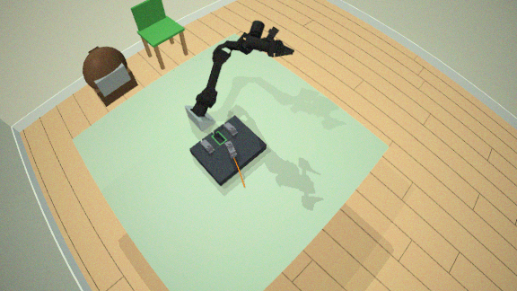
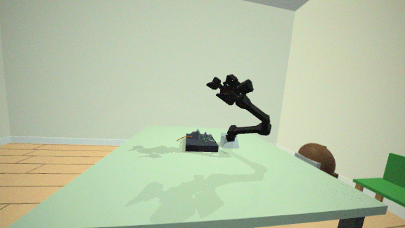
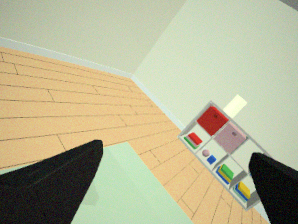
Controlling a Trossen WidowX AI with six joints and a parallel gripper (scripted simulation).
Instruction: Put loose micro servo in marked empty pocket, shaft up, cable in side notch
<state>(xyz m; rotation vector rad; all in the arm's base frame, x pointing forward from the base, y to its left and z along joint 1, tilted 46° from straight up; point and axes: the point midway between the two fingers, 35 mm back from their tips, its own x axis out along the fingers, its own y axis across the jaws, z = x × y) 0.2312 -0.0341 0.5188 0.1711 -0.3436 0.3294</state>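
Now: gripper tip 39 cm to the left of the deck and 40 cm above it.
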